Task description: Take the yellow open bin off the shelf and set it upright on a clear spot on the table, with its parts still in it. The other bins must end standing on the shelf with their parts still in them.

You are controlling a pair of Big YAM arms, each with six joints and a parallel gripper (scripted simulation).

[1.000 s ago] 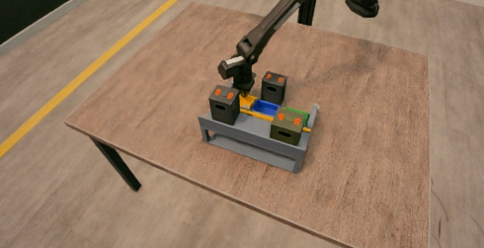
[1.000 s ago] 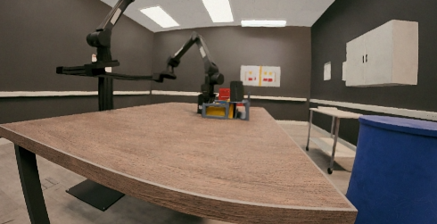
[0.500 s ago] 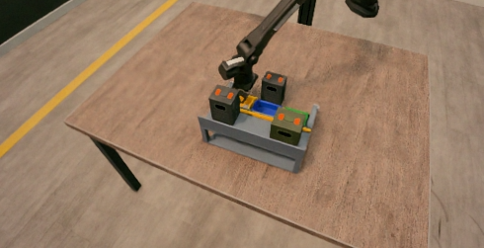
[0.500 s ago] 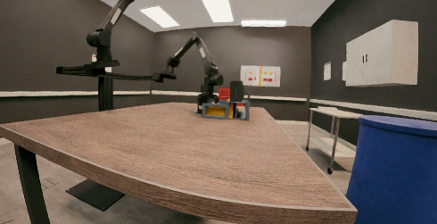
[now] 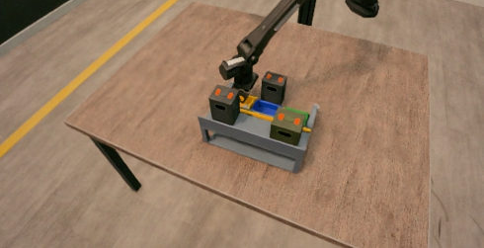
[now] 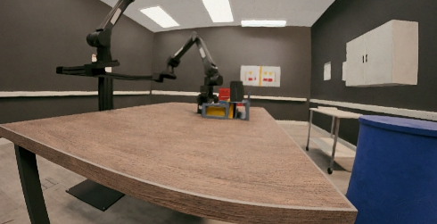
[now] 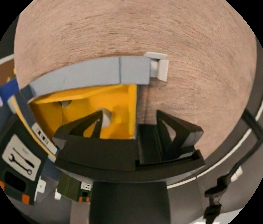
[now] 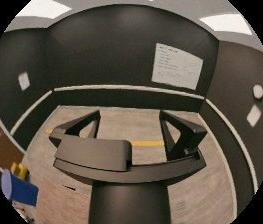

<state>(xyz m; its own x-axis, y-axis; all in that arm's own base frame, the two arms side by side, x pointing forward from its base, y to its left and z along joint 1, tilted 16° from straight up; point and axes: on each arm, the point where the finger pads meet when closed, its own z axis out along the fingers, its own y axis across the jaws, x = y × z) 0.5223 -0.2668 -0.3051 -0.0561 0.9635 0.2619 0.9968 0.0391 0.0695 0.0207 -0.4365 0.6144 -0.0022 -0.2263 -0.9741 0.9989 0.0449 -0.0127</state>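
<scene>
The yellow open bin lies 80 mm ahead of my left hand and 10 mm to the left of it. From my left hand the other things lie so: grey shelf: 120 mm to the left, 100 mm ahead, 20 mm above; dark lidded bin: 100 mm to the left, 60 mm behind, 20 mm above.
</scene>
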